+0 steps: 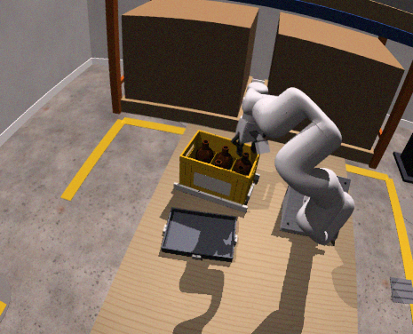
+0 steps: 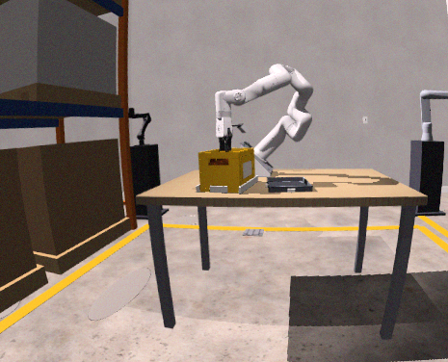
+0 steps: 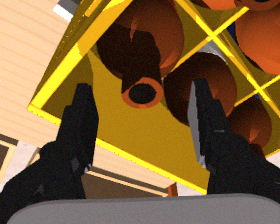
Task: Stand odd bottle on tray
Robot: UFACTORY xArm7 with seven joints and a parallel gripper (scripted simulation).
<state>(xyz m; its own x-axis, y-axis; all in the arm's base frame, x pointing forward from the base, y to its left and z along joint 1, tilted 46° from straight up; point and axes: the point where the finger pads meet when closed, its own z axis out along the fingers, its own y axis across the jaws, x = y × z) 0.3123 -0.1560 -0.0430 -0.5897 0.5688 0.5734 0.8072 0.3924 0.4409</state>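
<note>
The yellow crate is 100 mm below my hand, 90 mm ahead of it and 30 mm to the left of it. Round my hand: dark grey tray: 310 mm to the left, 170 mm below, 100 mm ahead.
</note>
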